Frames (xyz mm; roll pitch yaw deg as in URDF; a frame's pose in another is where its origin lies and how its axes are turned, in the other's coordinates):
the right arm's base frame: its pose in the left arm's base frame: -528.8 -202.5 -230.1 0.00 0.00 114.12
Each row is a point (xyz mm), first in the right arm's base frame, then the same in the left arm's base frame.
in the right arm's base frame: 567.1 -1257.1 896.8
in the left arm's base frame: 386.8 828.8 666.7
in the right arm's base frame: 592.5 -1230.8 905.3
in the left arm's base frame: 352.4 841.2 675.2
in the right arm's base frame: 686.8 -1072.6 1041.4
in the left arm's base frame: 169.5 862.7 811.3
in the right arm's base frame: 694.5 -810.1 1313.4
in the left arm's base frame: -73.2 762.4 1083.3
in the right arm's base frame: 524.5 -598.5 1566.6
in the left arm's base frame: -196.9 520.8 1336.5
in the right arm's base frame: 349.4 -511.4 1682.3
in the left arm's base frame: -204.8 325.4 1452.2
